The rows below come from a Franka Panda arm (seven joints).
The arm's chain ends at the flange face. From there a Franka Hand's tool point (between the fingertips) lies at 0.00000 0.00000 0.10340 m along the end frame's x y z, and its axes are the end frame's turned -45 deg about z.
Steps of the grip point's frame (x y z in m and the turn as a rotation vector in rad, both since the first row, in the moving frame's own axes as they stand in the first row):
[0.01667 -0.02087 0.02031 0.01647 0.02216 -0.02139]
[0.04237 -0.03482 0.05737 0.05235 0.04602 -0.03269]
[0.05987 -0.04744 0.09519 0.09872 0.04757 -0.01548]
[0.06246 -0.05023 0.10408 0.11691 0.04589 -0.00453]
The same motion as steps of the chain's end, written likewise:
[-0.00336 -0.02372 0.02035 0.02732 0.00402 -0.02139]
[0.00592 -0.04740 0.05762 0.06956 -0.00448 -0.03269]
[0.01260 -0.06523 0.09581 0.10344 -0.03617 -0.01548]
[0.01385 -0.06782 0.10489 0.11512 -0.05022 -0.00453]

